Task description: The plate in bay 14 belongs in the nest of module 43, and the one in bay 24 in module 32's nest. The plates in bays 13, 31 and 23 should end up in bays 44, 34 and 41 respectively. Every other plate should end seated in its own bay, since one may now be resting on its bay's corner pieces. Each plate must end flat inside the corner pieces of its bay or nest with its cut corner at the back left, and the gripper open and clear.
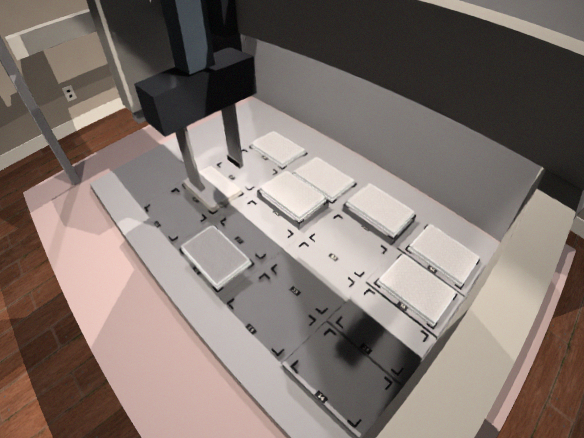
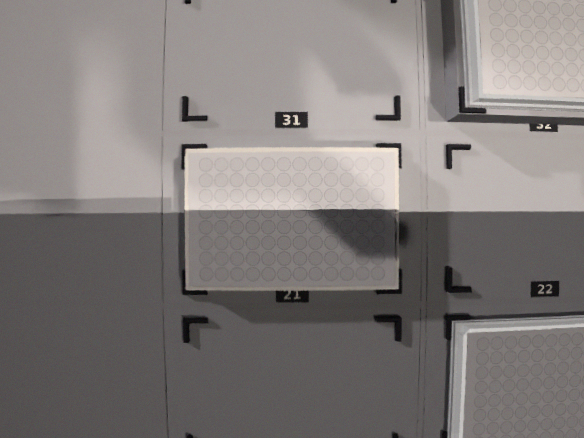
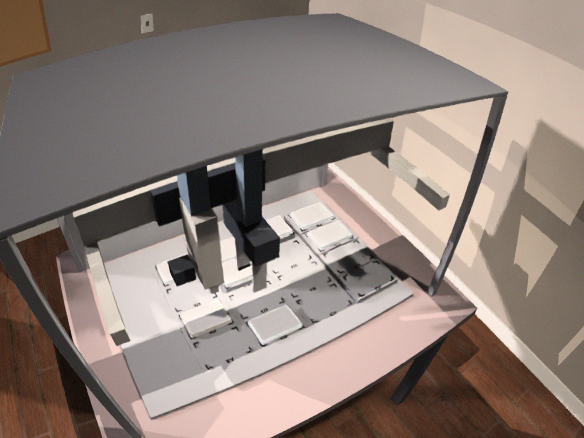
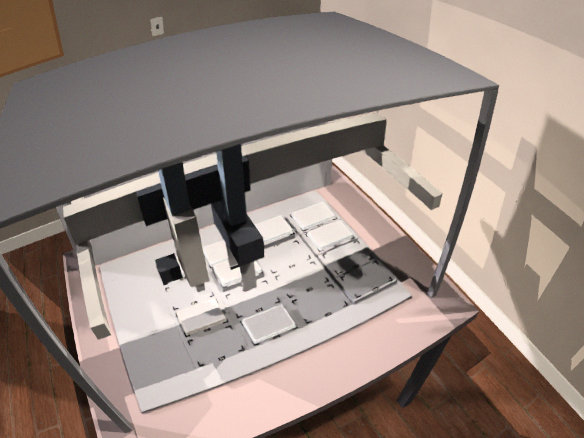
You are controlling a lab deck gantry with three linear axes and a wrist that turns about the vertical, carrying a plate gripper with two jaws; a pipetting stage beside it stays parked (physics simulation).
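Pixels of known places: gripper, fingertip midpoint: [image 1: 216, 173] [image 3: 251, 278] [image 4: 242, 277]; robot's base, link origin: [image 1: 145, 208] [image 3: 208, 368] [image 4: 200, 365].
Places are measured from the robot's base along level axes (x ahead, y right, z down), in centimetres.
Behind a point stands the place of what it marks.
My gripper [image 1: 218, 175] @(y -10.5, x 19.4, z -16.0 cm) [image 3: 251, 280] @(y -10.5, x 19.4, z -16.0 cm) [image 4: 242, 278] @(y -10.5, x 19.4, z -16.0 cm) is open and empty, high above bay 21. A plate [image 1: 216, 180] @(y -16.9, x 6.0, z -1.4 cm) [image 2: 292, 185] @(y -16.9, x 6.4, z -1.4 cm) [image 3: 205, 320] @(y -13.8, x 5.9, z -1.4 cm) [image 4: 201, 316] @(y -14.4, x 6.5, z -1.4 cm) lies in bay 21; I cannot tell if it is fully down. A plate [image 1: 216, 256] @(y -4.1, x 23.8, z -1.4 cm) [image 2: 530, 385] @(y -4.7, x 21.1, z -1.4 cm) [image 3: 275, 324] @(y -3.8, x 22.6, z -1.4 cm) [image 4: 269, 323] @(y -3.8, x 22.8, z -1.5 cm) is in bay 12. Module 32 bears a plate [image 1: 293, 196] @(y -24.9, x 24.0, z -3.3 cm) [image 2: 535, 45] @(y -24.8, x 20.2, z -3.3 cm), and module 43 a plate [image 1: 380, 210] @(y -35.2, x 39.8, z -3.3 cm). One plate [image 1: 278, 148] @(y -35.9, x 7.4, z -1.4 cm) is in bay 41, one plate [image 1: 324, 177] @(y -36.0, x 23.4, z -1.4 cm) in bay 42, one plate [image 1: 443, 254] @(y -35.4, x 55.7, z -2.9 cm) in bay 44 and one plate [image 1: 416, 288] @(y -25.0, x 55.6, z -2.9 cm) in bay 34.
The parked pipetting stage [image 3: 205, 250] [image 4: 186, 245] hangs left of the gripper. A grey back panel [image 1: 390, 115] @(y -52.0, x 28.7, z -14.5 cm) rises behind the bays. A frame post [image 3: 470, 200] @(y 11.5, x 70.5, z -37.7 cm) [image 4: 462, 200] @(y 10.7, x 70.3, z -37.0 cm) stands at the front right. Bays 11, 13, 14, 22, 23, 24, 31 and 33 hold no plates.
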